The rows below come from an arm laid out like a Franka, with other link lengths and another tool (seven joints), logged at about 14 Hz.
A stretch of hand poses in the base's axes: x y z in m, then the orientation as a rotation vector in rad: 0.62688, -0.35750, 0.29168, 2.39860, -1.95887, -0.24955; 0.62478, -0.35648, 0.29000, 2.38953, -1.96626, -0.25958; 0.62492, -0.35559, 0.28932, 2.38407, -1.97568, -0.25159; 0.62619, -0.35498, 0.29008, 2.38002, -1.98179, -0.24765; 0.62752, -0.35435, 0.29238, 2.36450, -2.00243, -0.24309; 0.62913, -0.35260, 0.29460, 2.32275, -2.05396, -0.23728; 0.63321, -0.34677, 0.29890, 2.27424, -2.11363, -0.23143; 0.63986, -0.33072, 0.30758, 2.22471, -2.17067, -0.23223; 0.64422, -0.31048, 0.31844, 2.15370, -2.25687, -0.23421; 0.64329, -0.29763, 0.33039, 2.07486, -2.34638, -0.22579; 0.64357, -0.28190, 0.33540, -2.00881, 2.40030, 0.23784
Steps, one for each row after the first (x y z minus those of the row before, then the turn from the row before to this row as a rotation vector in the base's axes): -0.00210, 0.00102, -0.00168, 0.00244, 0.00631, -0.00735; 0.00014, 0.00089, -0.00068, -0.00297, -0.00448, -0.00689; 0.00127, 0.00061, 0.00076, -0.00162, -0.00210, -0.00467; 0.00133, 0.00063, 0.00230, -0.00233, -0.00233, -0.01657; 0.00161, 0.00175, 0.00222, -0.00417, -0.00238, -0.04257; 0.00408, 0.00583, 0.00430, -0.00318, -0.00345, -0.04943; 0.00665, 0.01605, 0.00868, -0.00027, -0.00015, -0.04857; 0.00436, 0.02024, 0.01086, 0.00434, -0.00432, -0.07182; -0.00093, 0.01285, 0.01195, -0.00029, -0.00888, -0.07634; 0.00028, 0.01573, 0.00501, 0.00580, 0.00518, -0.05443
